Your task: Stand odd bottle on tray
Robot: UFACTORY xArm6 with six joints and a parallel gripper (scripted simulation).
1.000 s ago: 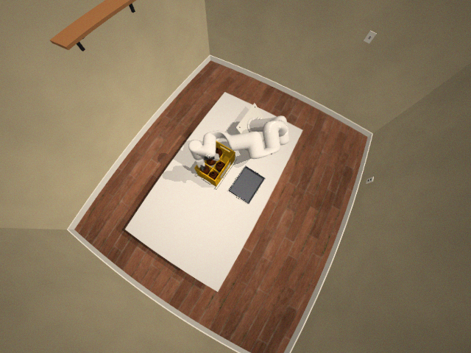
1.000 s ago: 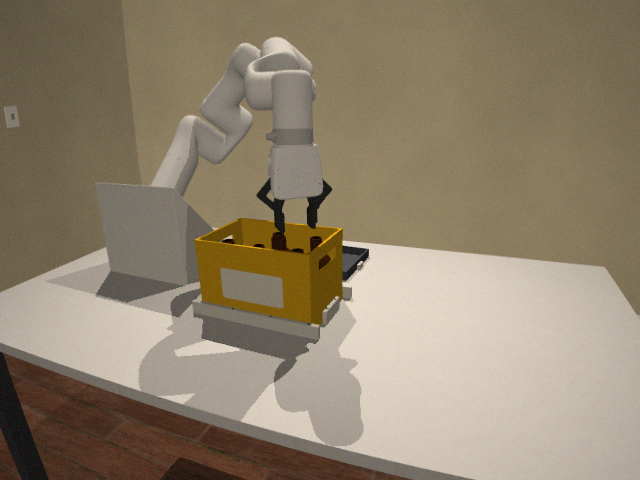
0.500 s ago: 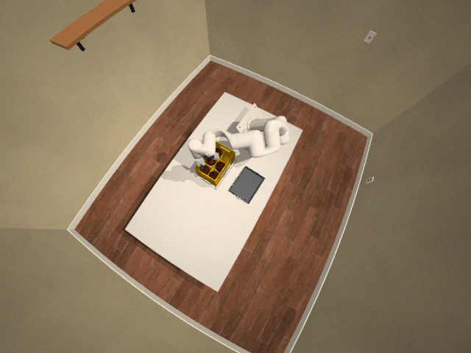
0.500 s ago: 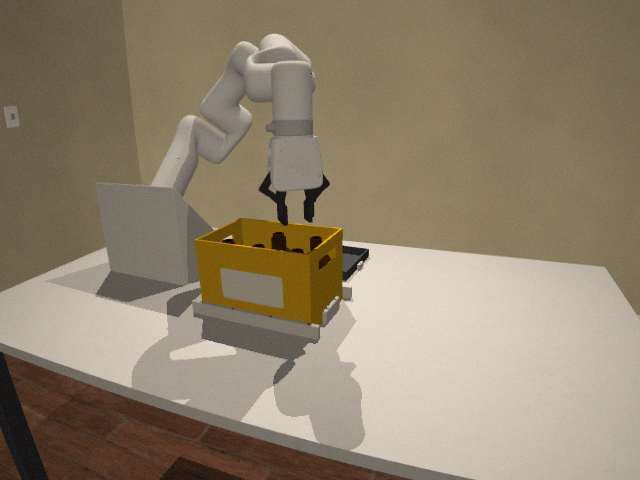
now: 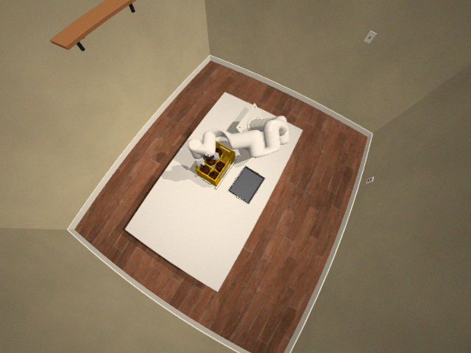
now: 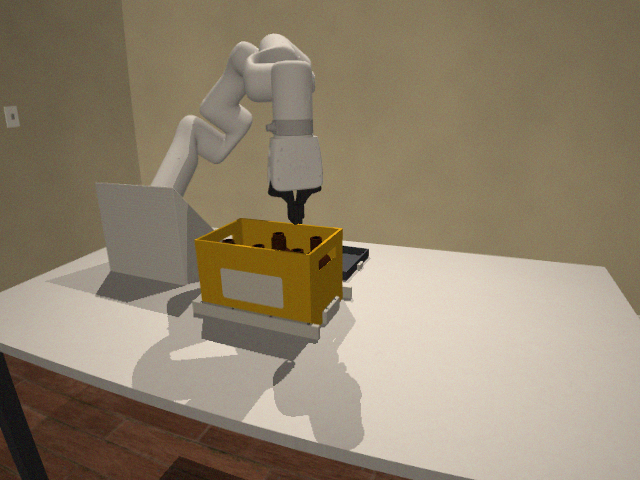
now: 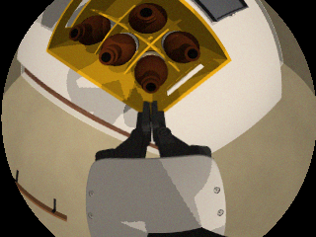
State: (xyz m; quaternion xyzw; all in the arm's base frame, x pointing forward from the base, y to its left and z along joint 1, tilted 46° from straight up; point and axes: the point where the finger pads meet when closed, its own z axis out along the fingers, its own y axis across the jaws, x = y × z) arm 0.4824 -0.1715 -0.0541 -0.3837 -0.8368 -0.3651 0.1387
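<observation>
Right now my hand is 15 cm above the glass bottle. The rest, counted from my hand: yellow crate (16 cm below, 8 cm behind, 5 cm to the left); then dark grey tray (34 cm to the left, 23 cm below, 8 cm behind).
</observation>
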